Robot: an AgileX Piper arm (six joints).
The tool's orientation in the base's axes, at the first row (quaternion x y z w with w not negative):
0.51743, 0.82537, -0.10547, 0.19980
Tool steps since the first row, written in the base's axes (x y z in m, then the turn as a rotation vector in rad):
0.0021, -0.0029, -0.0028, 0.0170, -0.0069, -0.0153
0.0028, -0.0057, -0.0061, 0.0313, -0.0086, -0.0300
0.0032, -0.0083, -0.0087, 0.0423, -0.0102, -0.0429
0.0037, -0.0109, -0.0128, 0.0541, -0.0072, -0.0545
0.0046, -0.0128, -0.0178, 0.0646, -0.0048, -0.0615
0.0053, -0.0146, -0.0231, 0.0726, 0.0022, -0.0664
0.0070, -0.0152, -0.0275, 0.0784, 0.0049, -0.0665
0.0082, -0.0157, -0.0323, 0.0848, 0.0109, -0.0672
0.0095, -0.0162, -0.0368, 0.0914, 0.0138, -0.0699
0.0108, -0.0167, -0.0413, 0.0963, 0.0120, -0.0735
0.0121, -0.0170, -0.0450, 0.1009, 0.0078, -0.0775
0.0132, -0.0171, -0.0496, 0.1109, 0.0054, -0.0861
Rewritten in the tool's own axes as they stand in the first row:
-0.0019, 0.0005, 0.0041, -0.0054, 0.0117, 0.0201
-0.0030, -0.0002, 0.0083, -0.0059, 0.0233, 0.0371
-0.0042, -0.0011, 0.0117, -0.0057, 0.0320, 0.0517
-0.0047, -0.0019, 0.0165, -0.0027, 0.0435, 0.0636
-0.0043, -0.0021, 0.0219, -0.0018, 0.0538, 0.0713
-0.0038, -0.0025, 0.0275, 0.0030, 0.0639, 0.0748
-0.0030, -0.0013, 0.0320, 0.0030, 0.0703, 0.0751
-0.0017, -0.0006, 0.0368, 0.0057, 0.0786, 0.0749
-0.0007, 0.0001, 0.0413, 0.0067, 0.0857, 0.0777
0.0004, 0.0009, 0.0458, 0.0050, 0.0892, 0.0827
0.0013, 0.0019, 0.0496, 0.0015, 0.0914, 0.0889
0.0028, 0.0026, 0.0540, -0.0005, 0.0990, 0.0997

